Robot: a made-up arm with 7 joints. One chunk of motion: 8 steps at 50 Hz.
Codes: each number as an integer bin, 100 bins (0 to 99) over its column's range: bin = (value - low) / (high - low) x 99, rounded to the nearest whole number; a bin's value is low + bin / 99 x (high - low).
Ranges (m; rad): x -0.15..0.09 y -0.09..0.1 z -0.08..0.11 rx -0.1..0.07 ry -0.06..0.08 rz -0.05..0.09
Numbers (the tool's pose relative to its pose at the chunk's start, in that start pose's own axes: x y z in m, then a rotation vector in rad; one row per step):
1: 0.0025 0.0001 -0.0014 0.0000 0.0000 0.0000
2: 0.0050 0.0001 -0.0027 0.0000 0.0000 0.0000
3: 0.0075 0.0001 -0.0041 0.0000 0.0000 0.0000
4: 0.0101 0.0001 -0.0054 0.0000 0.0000 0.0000
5: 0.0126 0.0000 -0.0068 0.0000 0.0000 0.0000
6: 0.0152 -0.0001 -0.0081 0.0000 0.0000 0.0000
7: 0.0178 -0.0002 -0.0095 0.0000 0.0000 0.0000
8: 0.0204 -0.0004 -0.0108 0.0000 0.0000 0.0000
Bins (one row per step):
1: 63 47 41 58 42 35
2: 64 47 40 58 42 35
3: 65 47 40 58 42 35
4: 66 47 39 58 42 35
5: 67 47 38 58 42 35
6: 68 47 37 58 42 35
7: 69 47 37 58 42 35
8: 70 47 36 58 42 35

